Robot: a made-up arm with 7 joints.
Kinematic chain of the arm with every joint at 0, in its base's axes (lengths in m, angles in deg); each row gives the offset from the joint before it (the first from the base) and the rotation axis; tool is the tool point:
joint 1: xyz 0 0 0.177 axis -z
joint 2: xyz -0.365 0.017 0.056 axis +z
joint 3: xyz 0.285 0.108 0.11 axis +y
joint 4: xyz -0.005 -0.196 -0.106 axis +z
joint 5: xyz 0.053 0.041 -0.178 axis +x
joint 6: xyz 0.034 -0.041 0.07 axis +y
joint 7: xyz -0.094 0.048 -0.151 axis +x
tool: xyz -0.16 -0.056 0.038
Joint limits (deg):
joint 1: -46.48..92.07
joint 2: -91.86..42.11
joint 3: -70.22..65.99
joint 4: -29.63..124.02
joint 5: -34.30..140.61
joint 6: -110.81..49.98
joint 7: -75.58..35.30
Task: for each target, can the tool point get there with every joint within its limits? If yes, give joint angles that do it. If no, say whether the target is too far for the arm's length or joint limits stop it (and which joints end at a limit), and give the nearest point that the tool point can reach.
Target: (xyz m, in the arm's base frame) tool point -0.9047 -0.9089 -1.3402
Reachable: no: too far | nearest point -0.4969 -0.4992 -0.1556 | short by 1.318 m
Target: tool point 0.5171 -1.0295 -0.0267
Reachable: no: joint limits stop it (at a limit: joint 1, joint 4, joint 7) | nearest point 0.2908 -0.8044 0.1189 | short by 0.351 m
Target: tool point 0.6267 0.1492 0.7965
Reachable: no: joint limits stop it (at a limit: joint 2, joint 3, joint 6, joint 7) | nearest point 0.4951 0.1179 0.5600 | short by 0.272 m
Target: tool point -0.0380 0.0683 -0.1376
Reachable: yes | joints 49.91 -5.40 -6.40 72.04 11.94 -73.02 -47.44
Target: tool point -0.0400 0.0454 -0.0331
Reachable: yes | joints 75.99 12.92 -30.82 62.66 70.08 -25.71 -46.50
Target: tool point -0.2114 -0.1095 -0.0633
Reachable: yes | joints 11.99 -63.02 -8.91 29.42 70.98 -45.16 1.17
